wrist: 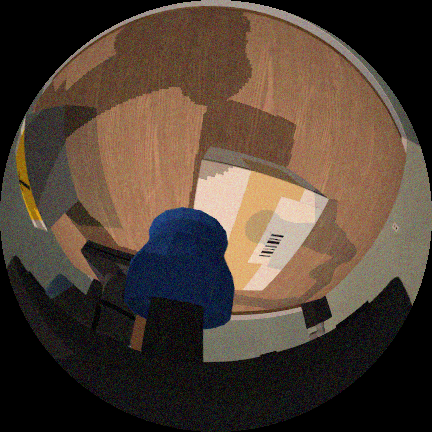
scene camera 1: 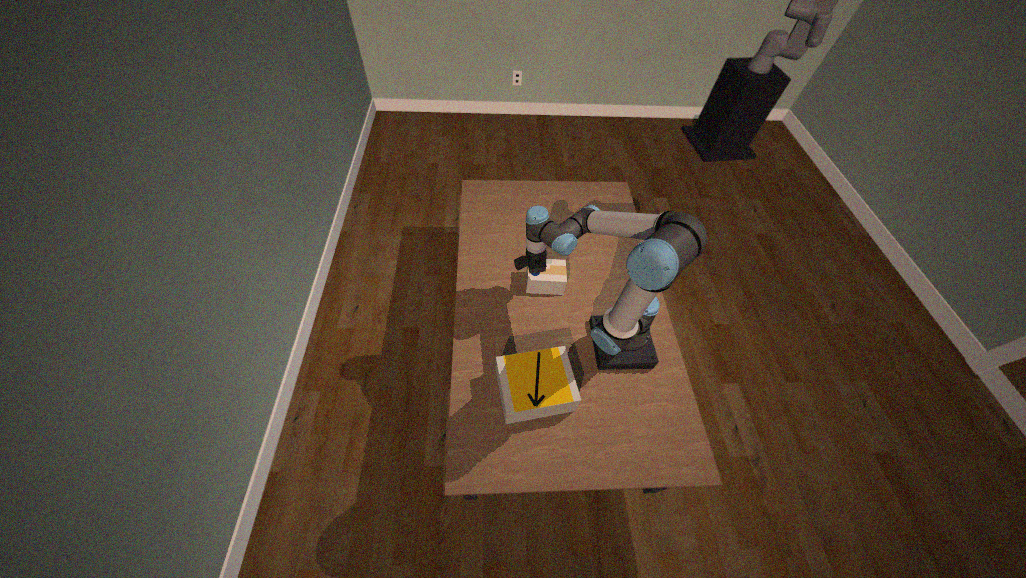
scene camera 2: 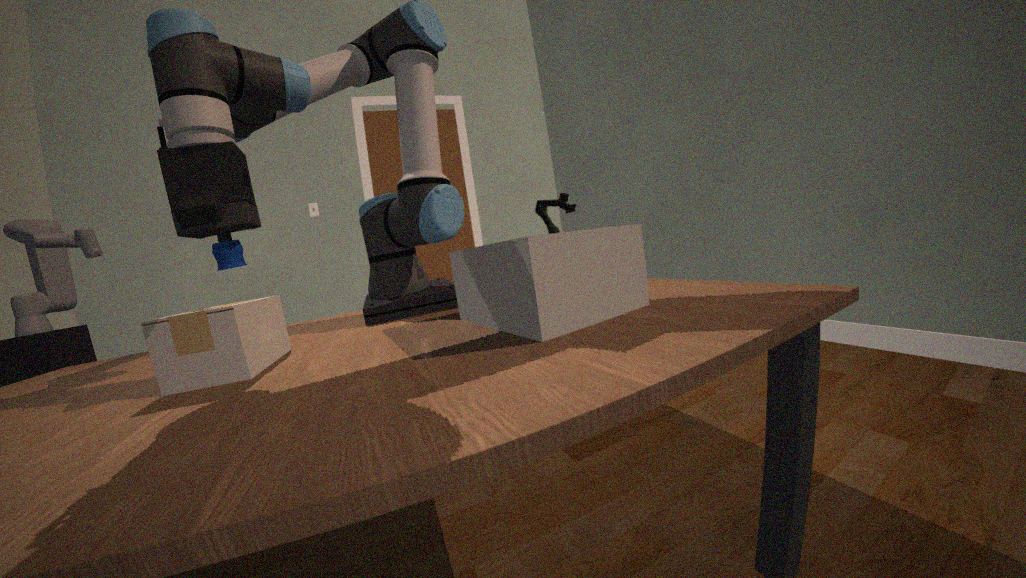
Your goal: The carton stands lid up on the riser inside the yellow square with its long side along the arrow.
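Observation:
The white carton (scene camera 1: pixel 547 286) (scene camera 2: pixel 229 353) (wrist: pixel 217 192) stands on the table, with a tan tape strip and a barcode label on its upward face. Tape also runs down one end. My suction gripper (scene camera 1: pixel 535 272) (scene camera 2: pixel 231 267) (wrist: pixel 185 250) has a blue cup and is open. In scene camera 2 it hangs above the carton with a gap between them; in the wrist view it hides part of the carton. The riser (scene camera 1: pixel 542 414) (scene camera 2: pixel 588 280) (wrist: pixel 55 180) is a pale block, apart from the carton. Its top bears the yellow square (scene camera 1: pixel 520 380) and a black arrow (scene camera 1: pixel 537 373).
The arm's dark base (scene camera 1: pixel 628 356) (scene camera 2: pixel 402 305) stands on the wooden table (scene camera 1: pixel 588 459) (scene camera 2: pixel 358 445) (wrist: pixel 145 135), beside the riser and the carton. The table's edge shows in both scene views. Another arm on a black pedestal (scene camera 1: pixel 739 107) stands on the floor beyond the table.

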